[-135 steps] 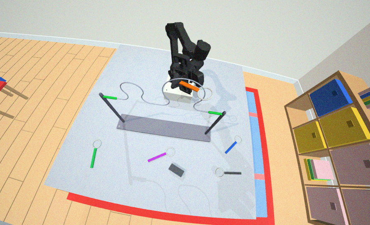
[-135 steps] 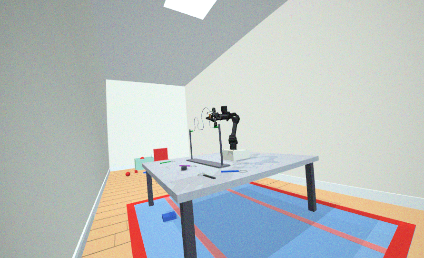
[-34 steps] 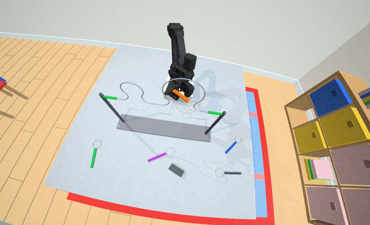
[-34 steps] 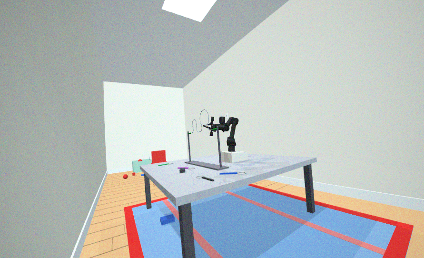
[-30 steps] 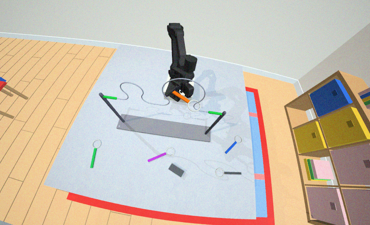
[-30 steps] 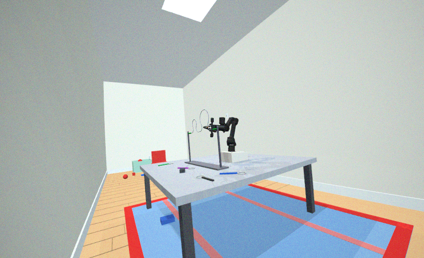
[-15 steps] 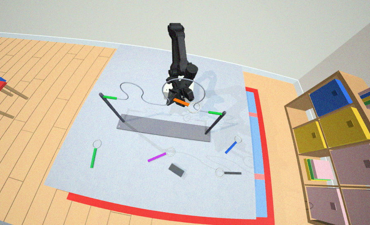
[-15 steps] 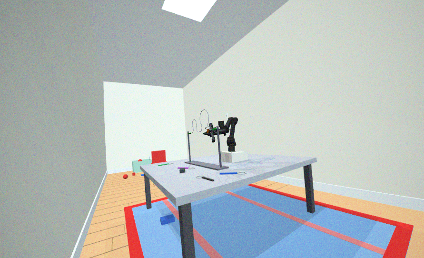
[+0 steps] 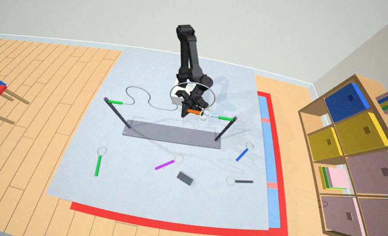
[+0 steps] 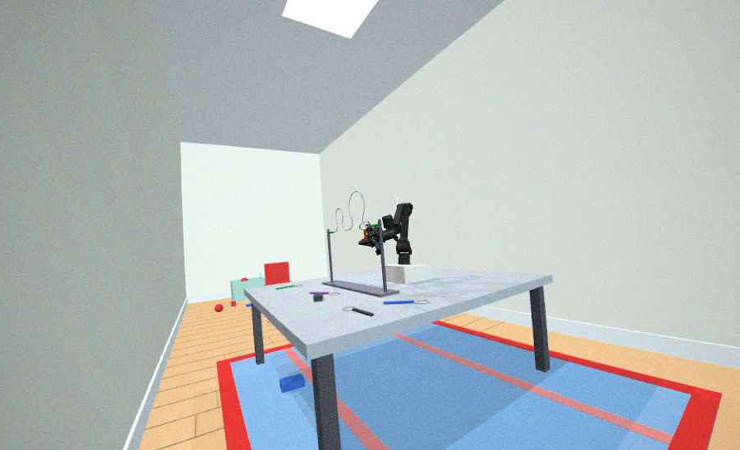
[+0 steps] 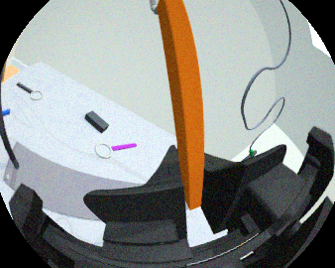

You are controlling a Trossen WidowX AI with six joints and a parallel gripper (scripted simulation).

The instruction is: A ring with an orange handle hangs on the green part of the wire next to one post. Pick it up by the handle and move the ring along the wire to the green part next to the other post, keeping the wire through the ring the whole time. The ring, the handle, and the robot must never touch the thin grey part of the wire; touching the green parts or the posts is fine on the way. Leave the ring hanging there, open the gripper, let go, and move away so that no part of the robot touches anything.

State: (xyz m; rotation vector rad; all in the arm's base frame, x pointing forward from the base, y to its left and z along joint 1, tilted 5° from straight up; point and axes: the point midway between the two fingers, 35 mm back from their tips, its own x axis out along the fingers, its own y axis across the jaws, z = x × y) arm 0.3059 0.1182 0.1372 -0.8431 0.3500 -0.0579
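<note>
The orange-handled ring lies 70 mm to the left of my gripper tip, 60 mm above it and 20 mm behind it. The rest, counted from my gripper tip: blue-handled ring (460 mm to the left, 240 mm below, 30 mm behind); then dark block (260 mm ahead, 230 mm below, 120 mm to the left); then purple-handled ring (240 mm below, 190 mm ahead, 10 mm to the left).
</note>
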